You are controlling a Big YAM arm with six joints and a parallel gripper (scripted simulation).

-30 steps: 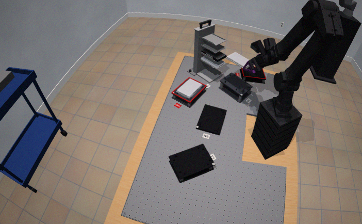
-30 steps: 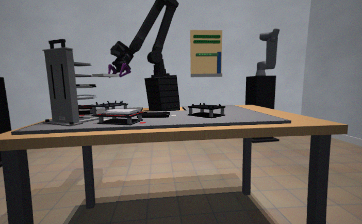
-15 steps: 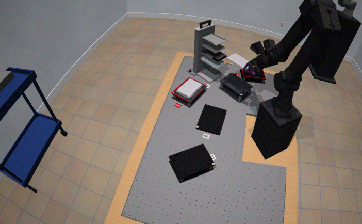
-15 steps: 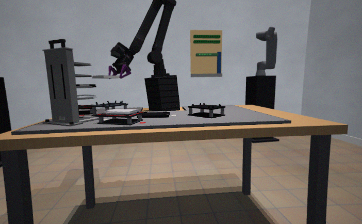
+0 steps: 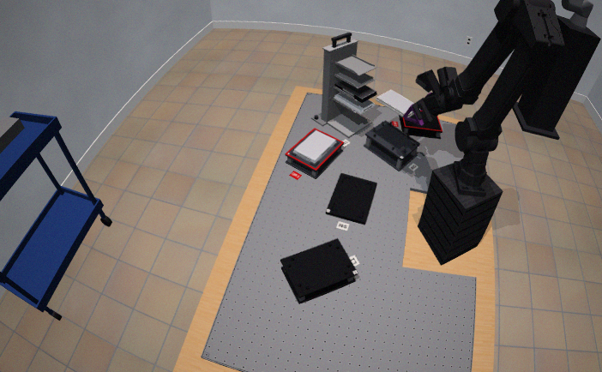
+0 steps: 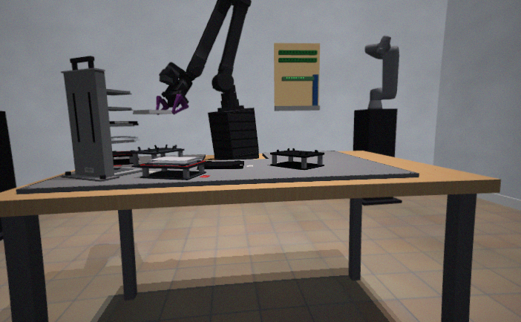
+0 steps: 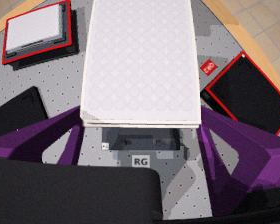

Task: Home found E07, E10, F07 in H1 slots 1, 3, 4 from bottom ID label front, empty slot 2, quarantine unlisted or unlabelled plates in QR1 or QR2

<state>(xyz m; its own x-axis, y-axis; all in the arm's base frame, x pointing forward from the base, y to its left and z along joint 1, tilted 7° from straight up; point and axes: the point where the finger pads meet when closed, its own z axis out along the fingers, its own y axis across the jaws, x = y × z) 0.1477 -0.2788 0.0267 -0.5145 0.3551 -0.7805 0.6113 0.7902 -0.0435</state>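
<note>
Now: hand 150 mm above the regrip nest, 40 mm short of it and 30 mm to the left of it. The rest, counted from my hand: RG label: 210 mm below, 40 mm behind, 30 mm to the left; QR2 label: 210 mm below, 190 mm to the right, 20 mm ahead; dark plate: 190 mm ahead, 150 mm to the right, 40 mm below.
</note>
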